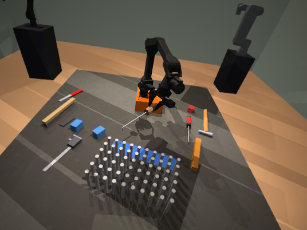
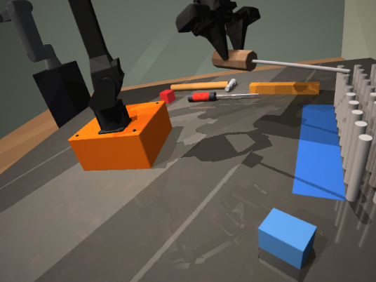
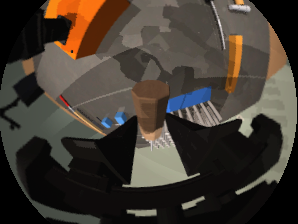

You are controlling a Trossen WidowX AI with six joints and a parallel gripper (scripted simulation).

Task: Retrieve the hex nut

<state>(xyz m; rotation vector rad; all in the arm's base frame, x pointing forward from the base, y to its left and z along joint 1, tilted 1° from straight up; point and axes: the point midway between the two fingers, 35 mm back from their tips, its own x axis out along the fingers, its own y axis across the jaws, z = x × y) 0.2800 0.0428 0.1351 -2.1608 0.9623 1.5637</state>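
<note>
Now: gripper tip 170 mm short of the blue taped strip, 20 mm to the left of it and 190 mm above it. Round my gripper tip: hook tool: 80 mm ahead, 70 mm to the right, 10 mm below; then small hex nut: 340 mm ahead, 80 mm to the right, 190 mm below; then orange bar: 150 mm ahead, 280 mm to the left, 170 mm below.
</note>
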